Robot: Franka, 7 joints.
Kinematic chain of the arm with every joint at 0, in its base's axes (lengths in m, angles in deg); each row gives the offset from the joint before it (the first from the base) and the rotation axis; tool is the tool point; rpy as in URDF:
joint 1: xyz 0 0 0.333 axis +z
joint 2: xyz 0 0 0 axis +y
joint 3: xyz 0 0 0.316 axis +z
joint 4: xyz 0.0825 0 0 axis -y
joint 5: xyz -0.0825 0 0.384 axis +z
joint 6: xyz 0 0 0 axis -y
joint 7: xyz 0.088 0 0 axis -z
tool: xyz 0 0 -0.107 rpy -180 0 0
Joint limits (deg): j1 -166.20..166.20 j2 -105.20..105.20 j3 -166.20..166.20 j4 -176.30..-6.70 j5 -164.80..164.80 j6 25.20..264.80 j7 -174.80..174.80
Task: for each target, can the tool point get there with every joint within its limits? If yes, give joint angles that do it. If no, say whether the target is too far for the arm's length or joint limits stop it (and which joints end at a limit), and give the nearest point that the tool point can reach.
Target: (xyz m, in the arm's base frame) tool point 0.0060 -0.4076 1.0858
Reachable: yes | joints -58.59 27.77 -103.18 -23.53 -59.95 144.45 130.73
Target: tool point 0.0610 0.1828 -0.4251
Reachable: no: joint limits stop it (at a limit: joint 2) | nearest point 0.0644 0.1930 -0.3547 | short by 0.071 m
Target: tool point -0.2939 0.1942 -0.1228
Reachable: yes | joints 91.99 80.05 30.29 -131.61 -2.21 182.08 134.21
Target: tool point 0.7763 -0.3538 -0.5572
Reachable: no: too far | nearest point 0.5559 -0.2533 -0.2478 | short by 0.393 m
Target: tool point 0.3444 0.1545 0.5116
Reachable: yes | joints 63.59 -49.60 -34.90 -153.65 30.84 149.19 -20.40
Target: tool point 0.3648 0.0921 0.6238
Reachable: yes | joints 54.68 -33.95 -46.68 -140.73 -65.87 217.43 30.08
